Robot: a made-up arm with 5 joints.
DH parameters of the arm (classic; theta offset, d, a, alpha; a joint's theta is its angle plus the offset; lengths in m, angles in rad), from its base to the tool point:
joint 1: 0 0.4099 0 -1.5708
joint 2: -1.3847 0 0.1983 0
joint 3: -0.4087 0 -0.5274 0
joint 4: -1.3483 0 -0.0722 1.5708
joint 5: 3.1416 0.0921 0 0
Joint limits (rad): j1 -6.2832..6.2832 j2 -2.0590..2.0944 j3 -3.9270..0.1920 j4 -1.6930..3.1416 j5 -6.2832..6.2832
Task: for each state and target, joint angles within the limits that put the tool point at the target. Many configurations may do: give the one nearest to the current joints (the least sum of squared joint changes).
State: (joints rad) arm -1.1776 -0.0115 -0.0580 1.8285 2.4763
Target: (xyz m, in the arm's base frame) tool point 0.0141 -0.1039 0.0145
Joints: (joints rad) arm -1.4359 0.1122 -0.1506 1.5741 2.4763
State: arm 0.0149 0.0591 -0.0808 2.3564 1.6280
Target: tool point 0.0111 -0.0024 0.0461
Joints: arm -0.2128 0.2564 -0.1139 1.9449 1.6280
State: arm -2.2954 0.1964 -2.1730 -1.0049 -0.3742
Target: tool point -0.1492 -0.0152 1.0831
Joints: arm -3.0401 -0.1445 -2.2638 -1.5109 -0.3742
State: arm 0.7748 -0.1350 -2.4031 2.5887 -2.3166
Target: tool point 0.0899 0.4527 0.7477
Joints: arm 1.3748 -0.0156 -1.8357 2.8123 -2.3166
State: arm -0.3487 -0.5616 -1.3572 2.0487 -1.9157
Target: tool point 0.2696 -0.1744 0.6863
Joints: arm -0.5742 -0.9716 -0.8774 2.5251 -1.9157
